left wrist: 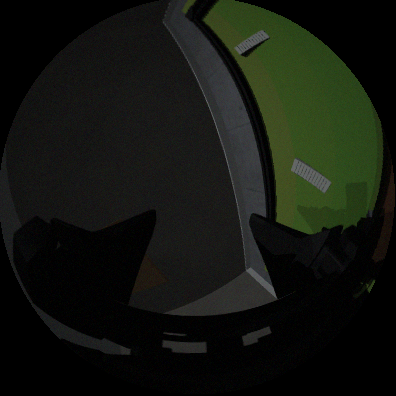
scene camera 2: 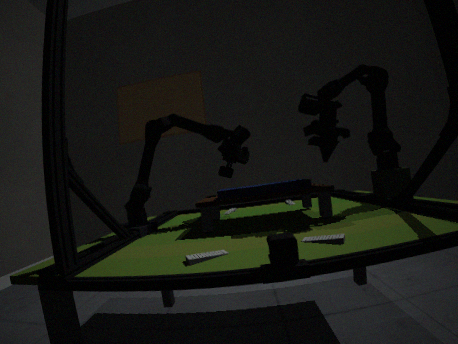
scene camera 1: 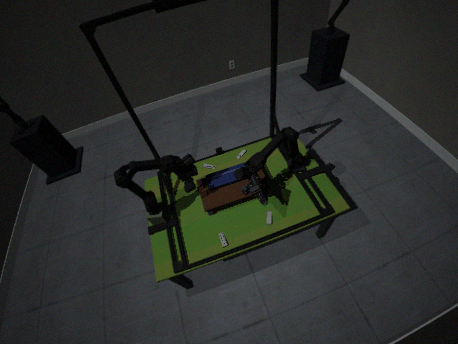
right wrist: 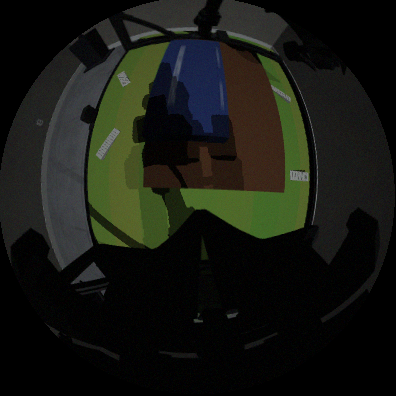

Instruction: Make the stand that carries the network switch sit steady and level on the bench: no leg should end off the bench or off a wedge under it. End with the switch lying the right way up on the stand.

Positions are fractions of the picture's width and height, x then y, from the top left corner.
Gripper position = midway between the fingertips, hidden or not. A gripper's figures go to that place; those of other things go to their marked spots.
Labels:
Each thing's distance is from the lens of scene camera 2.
my right gripper (scene camera 2: 0.71, 0.47): 72 cm
brown stand (scene camera 2: 0.46, 0.60): 61 cm

